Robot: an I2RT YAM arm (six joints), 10 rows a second.
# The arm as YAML. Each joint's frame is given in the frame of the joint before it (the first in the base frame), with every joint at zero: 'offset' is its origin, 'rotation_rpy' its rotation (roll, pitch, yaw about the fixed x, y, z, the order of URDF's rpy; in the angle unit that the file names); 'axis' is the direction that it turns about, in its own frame. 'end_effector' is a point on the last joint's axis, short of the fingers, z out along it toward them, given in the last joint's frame.
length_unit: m
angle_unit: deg
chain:
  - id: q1
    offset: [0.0, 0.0, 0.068]
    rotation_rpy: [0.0, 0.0, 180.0]
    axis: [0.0, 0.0, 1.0]
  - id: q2
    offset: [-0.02, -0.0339, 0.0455]
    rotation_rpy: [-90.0, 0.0, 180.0]
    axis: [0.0, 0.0, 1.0]
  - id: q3
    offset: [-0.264, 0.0, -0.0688]
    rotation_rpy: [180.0, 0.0, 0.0]
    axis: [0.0, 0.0, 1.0]
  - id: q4
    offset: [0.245, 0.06, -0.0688]
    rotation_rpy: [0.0, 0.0, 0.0]
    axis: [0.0, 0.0, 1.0]
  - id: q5
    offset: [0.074, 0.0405, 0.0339]
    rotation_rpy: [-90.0, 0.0, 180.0]
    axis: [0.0, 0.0, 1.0]
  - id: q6
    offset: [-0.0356, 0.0, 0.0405]
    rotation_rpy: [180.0, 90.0, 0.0]
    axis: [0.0, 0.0, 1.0]
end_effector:
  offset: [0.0, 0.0, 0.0]
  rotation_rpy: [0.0, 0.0, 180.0]
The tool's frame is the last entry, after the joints.
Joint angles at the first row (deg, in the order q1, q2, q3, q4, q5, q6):
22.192, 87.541, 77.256, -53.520, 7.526, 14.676
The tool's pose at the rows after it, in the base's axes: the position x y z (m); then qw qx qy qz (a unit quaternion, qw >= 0):
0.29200 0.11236 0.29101 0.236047 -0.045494 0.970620 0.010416
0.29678 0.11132 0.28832 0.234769 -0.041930 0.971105 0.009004
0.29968 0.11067 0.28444 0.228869 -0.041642 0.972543 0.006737
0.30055 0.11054 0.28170 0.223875 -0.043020 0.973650 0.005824
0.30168 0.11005 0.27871 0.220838 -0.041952 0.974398 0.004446
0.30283 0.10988 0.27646 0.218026 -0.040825 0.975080 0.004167
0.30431 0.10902 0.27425 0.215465 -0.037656 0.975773 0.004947
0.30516 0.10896 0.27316 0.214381 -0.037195 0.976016 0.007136
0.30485 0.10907 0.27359 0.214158 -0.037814 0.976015 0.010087
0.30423 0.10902 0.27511 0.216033 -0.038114 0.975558 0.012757
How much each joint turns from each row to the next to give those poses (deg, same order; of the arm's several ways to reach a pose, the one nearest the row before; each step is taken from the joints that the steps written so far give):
-0.285, 0.803, -0.045, 0.993, 0.055, 0.087
-0.500, 0.925, 0.324, 0.443, -0.022, -0.061
-0.308, 0.785, 0.034, 0.039, -0.087, -0.197
-0.094, 0.374, -0.138, -0.065, -0.146, -0.179
-0.153, 0.332, -0.275, 0.227, 0.008, 0.000
-0.110, 0.344, -0.102, 0.124, -0.083, 0.065
-0.257, 0.339, -0.107, 0.189, -0.198, 0.177
-0.095, 0.188, -0.042, 0.186, -0.299, 0.027
0.000, -0.087, 0.000, -0.012, -0.338, -0.005
0.005, -0.249, 0.040, 0.013, -0.228, -0.001

